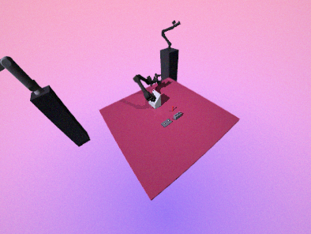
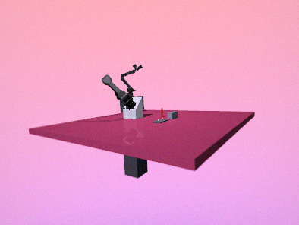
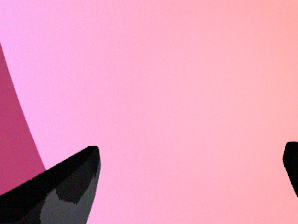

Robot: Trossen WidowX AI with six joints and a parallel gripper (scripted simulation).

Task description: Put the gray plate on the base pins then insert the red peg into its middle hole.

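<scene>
My gripper tip is 580 mm short of the gray plate, 280 mm to the left of it and 170 mm above it. The rest, counted from my gripper tip: gray base: 560 mm ahead, 440 mm to the right, 200 mm below; then red peg: 460 mm ahead, 250 mm to the right, 160 mm below.
</scene>
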